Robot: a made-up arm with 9 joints.
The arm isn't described. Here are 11 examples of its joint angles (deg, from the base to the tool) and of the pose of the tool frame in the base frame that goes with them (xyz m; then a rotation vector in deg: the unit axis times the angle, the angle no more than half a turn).
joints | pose
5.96 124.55 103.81 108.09 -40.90 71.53 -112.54 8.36 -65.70 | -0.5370 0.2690 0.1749 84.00 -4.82 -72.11
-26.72 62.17 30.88 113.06 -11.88 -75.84 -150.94 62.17 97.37 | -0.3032 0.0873 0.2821 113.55 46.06 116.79
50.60 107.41 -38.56 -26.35 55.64 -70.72 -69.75 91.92 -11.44 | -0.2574 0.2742 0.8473 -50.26 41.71 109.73
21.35 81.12 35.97 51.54 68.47 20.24 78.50 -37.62 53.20 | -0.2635 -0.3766 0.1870 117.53 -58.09 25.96
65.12 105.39 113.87 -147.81 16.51 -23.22 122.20 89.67 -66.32 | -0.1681 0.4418 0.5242 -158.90 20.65 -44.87
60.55 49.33 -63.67 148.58 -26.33 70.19 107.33 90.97 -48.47 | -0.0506 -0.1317 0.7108 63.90 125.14 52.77
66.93 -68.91 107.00 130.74 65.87 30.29 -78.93 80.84 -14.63 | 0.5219 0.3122 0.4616 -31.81 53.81 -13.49
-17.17 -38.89 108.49 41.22 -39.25 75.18 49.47 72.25 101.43 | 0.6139 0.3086 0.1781 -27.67 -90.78 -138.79
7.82 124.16 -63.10 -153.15 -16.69 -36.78 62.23 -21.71 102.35 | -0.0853 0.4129 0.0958 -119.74 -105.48 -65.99
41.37 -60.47 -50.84 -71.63 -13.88 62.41 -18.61 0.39 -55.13 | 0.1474 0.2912 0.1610 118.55 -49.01 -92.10
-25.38 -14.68 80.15 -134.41 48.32 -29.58 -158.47 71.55 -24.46 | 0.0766 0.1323 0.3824 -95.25 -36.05 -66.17
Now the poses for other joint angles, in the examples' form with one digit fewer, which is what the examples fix.
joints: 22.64 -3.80 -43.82 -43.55 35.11 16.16 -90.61 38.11 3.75
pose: 0.252 0.354 0.507 38.8 -4.5 -144.9
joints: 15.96 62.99 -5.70 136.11 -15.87 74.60 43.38 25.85 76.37
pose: -0.418 -0.229 0.405 31.0 -49.7 -28.6
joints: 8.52 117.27 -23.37 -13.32 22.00 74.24 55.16 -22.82 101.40
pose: -0.073 0.008 0.684 -36.5 17.0 -22.0
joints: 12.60 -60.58 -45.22 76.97 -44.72 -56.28 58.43 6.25 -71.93
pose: 0.434 -0.010 0.261 -44.4 88.0 93.1
